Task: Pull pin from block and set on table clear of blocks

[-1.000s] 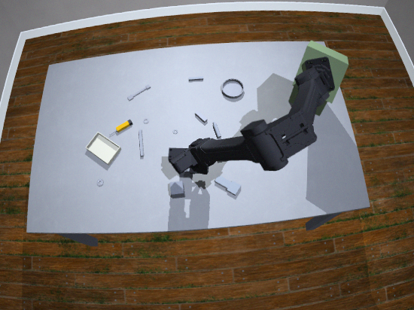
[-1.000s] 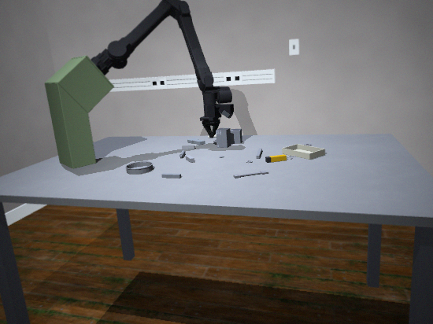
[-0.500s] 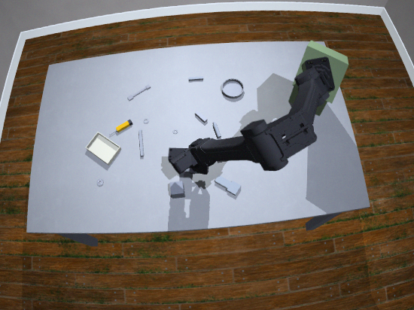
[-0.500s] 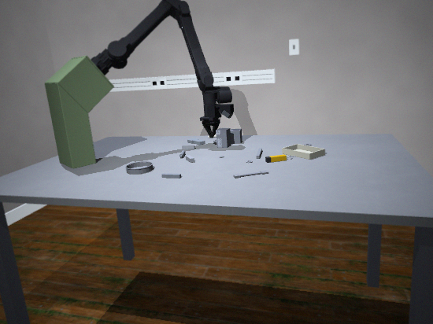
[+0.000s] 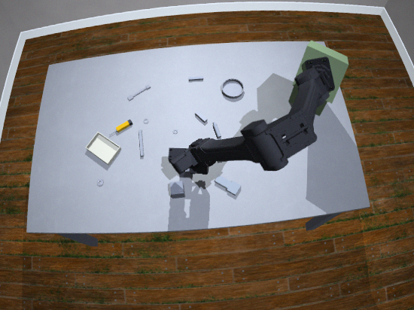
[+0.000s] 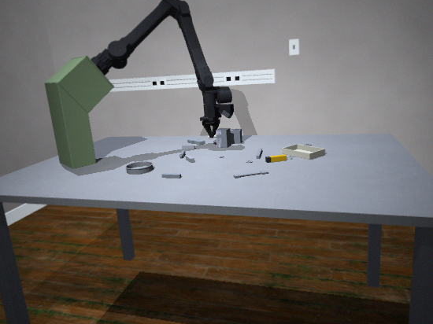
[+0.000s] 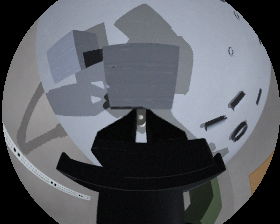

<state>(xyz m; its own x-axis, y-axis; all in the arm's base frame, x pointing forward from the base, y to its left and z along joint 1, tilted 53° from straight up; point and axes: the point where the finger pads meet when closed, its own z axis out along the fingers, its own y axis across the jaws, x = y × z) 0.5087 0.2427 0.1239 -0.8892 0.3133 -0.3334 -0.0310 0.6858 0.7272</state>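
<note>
Right now my hand is 20 mm short of the pale pin. Round my hand: long bar: 260 mm ahead, 110 mm to the right, 40 mm below; then grey block: 50 mm ahead; then metal ring: 110 mm behind, 400 mm to the right, 40 mm below.
</note>
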